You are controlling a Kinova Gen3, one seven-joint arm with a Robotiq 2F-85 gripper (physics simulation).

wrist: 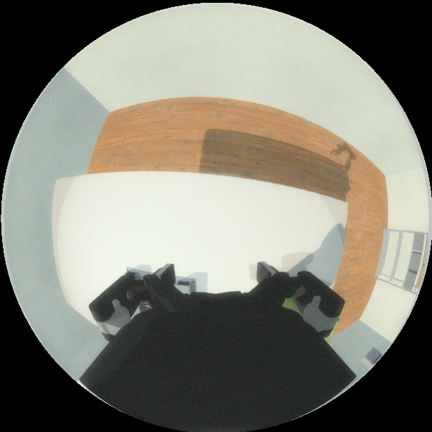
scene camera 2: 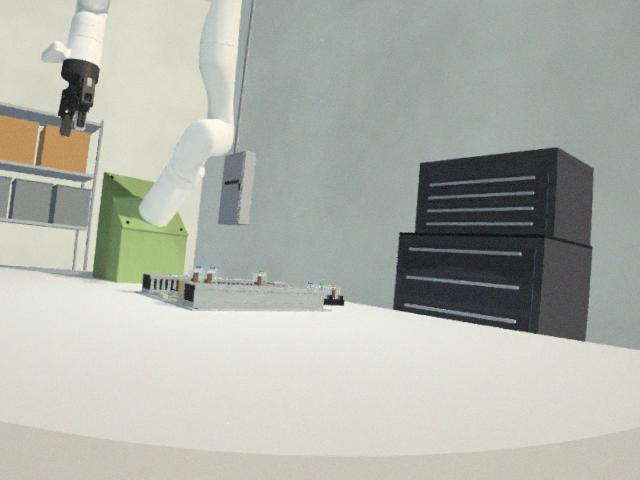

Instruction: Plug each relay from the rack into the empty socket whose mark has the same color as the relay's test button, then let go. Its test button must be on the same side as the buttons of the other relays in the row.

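Places are measured from the arm's base along level axes (x left, y ahead, z down), in centimetres.
Pixels of known places: gripper, between the fingertips: [scene camera 2: 71, 133]; arm's base, origin of its link: [scene camera 2: 153, 214].
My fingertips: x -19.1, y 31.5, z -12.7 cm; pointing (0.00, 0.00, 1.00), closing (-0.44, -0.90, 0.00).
Note:
Ahead of a thing's pixels: the offset from my fingertips to its top centre.
My gripper [scene camera 2: 72, 129] [wrist: 215, 272] is open and empty, high above the table and left of the socket panel in the scene view. The grey-walled panel [scene camera 2: 258, 299] lies on the table; parts of it show behind the left finger in the wrist view. Two relays with blue tops {dx +27.8, dy +9.6, dz +24.7 cm} [scene camera 2: 197, 274] {dx +30.6, dy +8.5, dz +24.7 cm} [scene camera 2: 211, 275] and one relay with a green top {dx +42.1, dy +4.0, dz +24.7 cm} [scene camera 2: 260, 279] stick up above its wall. At its right end is a small black rack {dx +59.2, dy -1.3, dz +29.3 cm} [scene camera 2: 338, 301]. Near it show small clear relays with blue {dx +56.0, dy -0.6, dz +26.8 cm} [scene camera 2: 310, 285], green {dx +59.2, dy -1.3, dz +26.8 cm} [scene camera 2: 321, 286] and orange {dx +62.3, dy -1.9, dz +26.8 cm} [scene camera 2: 333, 289] tops. The sockets and colour marks cannot be made out.
The arm's green pedestal [scene camera 2: 152, 253] stands behind the panel at the left. Dark drawer cabinets [scene camera 2: 475, 273] stand at the right. A shelf unit [scene camera 2: 98, 155] with boxes is at the back left. A grey wall box [scene camera 2: 235, 188] hangs behind the arm.

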